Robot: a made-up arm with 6 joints. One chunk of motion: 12 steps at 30 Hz.
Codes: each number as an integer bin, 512 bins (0 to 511) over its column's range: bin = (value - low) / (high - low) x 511, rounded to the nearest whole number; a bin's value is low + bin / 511 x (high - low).
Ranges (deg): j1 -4..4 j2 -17..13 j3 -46..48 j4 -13..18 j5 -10..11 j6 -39..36
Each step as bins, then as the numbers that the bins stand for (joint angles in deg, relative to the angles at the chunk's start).
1 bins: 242 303 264 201 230 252
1 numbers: -0.21 0.79 2.56 -0.81 -0.55 -2.01
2 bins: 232 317 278 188 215 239
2 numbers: -0.37 1.61 5.14 -1.59 -1.16 -3.92
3 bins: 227 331 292 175 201 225
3 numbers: -0.45 2.43 7.71 -2.38 -1.74 -5.98
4 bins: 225 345 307 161 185 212
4 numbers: -0.48 3.25 10.47 -3.23 -2.40 -7.88
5 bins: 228 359 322 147 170 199
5 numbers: -0.43 4.08 13.23 -4.08 -3.01 -9.79
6 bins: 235 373 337 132 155 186
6 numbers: -0.32 4.90 15.99 -4.99 -3.63 -11.70
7 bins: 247 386 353 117 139 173
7 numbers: -0.13 5.66 18.94 -5.90 -4.29 -13.61
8 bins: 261 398 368 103 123 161
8 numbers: 0.09 6.37 21.69 -6.75 -4.95 -15.37
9 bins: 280 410 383 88 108 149
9 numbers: 0.38 7.07 24.45 -7.66 -5.56 -17.13
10 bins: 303 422 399 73 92 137
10 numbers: 0.74 7.77 27.40 -8.57 -6.22 -18.89
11 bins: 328 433 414 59 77 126
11 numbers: 1.14 8.42 30.16 -9.42 -6.84 -20.51
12 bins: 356 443 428 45 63 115
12 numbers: 1.57 9.01 32.73 -10.27 -7.41 -22.12
